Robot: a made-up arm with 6 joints.
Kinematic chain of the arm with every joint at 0, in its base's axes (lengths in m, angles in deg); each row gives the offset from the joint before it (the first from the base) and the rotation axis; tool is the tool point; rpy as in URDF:
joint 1: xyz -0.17 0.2 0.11 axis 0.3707 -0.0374 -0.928
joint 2: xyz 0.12 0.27 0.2 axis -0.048 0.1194 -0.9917
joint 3: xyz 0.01 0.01 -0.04 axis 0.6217 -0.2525 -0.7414
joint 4: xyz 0 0.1 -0.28 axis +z
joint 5: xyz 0.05 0.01 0 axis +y
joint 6: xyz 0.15 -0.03 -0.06 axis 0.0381 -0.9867 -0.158
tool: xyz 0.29 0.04 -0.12 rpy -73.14 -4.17 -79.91
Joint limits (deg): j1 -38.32..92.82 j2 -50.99..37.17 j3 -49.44..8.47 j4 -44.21..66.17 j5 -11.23..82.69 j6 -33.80..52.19
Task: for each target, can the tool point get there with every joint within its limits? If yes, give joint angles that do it. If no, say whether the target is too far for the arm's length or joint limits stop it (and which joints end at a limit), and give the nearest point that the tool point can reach.
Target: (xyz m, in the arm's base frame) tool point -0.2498 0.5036 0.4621
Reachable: no: joint limits stop it (at a limit: joint 1, joint 2, joint 4, joint 5, joint 6) | nearest point 0.0610 0.2572 0.1549 | short by 0.502 m
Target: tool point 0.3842 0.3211 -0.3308
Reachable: yes | joints 77.25 -3.84 -25.65 39.38 67.11 32.45
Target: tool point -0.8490 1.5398 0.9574
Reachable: no: too far | nearest point -0.4028 0.9766 0.1879 | short by 1.053 m
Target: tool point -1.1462 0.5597 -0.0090
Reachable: no: joint limits stop it (at a limit: joint 1, joint 2, joint 4, joint 5) | nearest point -0.7734 0.6642 -0.1205 | short by 0.403 m
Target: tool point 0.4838 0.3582 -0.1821
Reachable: yes | joints 29.44 -8.52 -34.98 -8.48 17.56 29.30
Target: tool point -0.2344 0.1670 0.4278
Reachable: no: joint limits stop it (at a limit: joint 2, joint 3, joint 4, joint 5, joint 6) | nearest point 0.0043 0.0642 0.1424 | short by 0.386 m
